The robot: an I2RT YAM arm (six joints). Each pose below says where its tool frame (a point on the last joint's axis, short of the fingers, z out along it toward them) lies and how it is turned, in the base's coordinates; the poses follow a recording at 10 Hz.
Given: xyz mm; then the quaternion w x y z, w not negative.
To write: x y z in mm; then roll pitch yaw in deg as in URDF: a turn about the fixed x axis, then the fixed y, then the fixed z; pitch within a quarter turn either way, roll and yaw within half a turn. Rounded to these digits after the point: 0 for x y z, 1 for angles.
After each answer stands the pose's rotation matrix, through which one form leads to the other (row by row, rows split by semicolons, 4 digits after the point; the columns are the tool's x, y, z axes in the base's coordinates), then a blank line. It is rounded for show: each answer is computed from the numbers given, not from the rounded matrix.
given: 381 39 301 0.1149 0.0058 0.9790 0.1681
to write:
381 39 301 160.2 12.9 177.1
-0.9735 -0.0273 0.2269; 0.0500 0.9434 0.3278; -0.2230 0.3305 -0.9171

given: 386 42 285 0.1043 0.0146 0.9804 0.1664
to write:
386 42 285 160.4 11.5 176.3
-0.9778 -0.0061 0.2094; 0.0633 0.9442 0.3232; -0.1997 0.3293 -0.9229

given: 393 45 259 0.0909 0.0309 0.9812 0.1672
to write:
393 45 259 160.2 9.7 174.7
-0.9816 0.0302 0.1887; 0.0910 0.9422 0.3225; -0.1681 0.3338 -0.9276

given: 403 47 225 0.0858 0.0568 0.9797 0.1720
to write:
403 47 225 159.5 8.5 171.8
-0.9788 0.0818 0.1877; 0.1408 0.9344 0.3273; -0.1486 0.3468 -0.9261

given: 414 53 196 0.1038 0.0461 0.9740 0.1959
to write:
414 53 196 156.5 10.6 172.4
-0.9742 0.0491 0.2203; 0.1305 0.9190 0.3721; -0.1841 0.3912 -0.9017

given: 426 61 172 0.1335 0.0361 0.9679 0.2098
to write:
426 61 172 154.6 14.1 172.5
-0.9617 0.0139 0.2736; 0.1259 0.9094 0.3965; -0.2433 0.4158 -0.8763

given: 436 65 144 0.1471 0.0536 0.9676 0.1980
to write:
436 65 144 155.6 15.3 170.3
-0.9510 0.0455 0.3059; 0.1620 0.9158 0.3674; -0.2635 0.3990 -0.8783

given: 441 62 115 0.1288 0.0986 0.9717 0.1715
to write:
441 62 115 158.4 12.5 166.0
-0.9474 0.1475 0.2842; 0.2358 0.9217 0.3079; -0.2165 0.3587 -0.9080

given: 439 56 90 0.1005 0.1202 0.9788 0.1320
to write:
439 56 90 163.4 9.5 164.6
-0.9509 0.2088 0.2285; 0.2618 0.9363 0.2342; -0.1650 0.2826 -0.9450

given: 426 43 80 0.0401 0.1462 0.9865 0.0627
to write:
426 43 80 172.2 3.5 162.9
-0.9540 0.2834 0.0974; 0.2935 0.9494 0.1120; -0.0608 0.1354 -0.9889

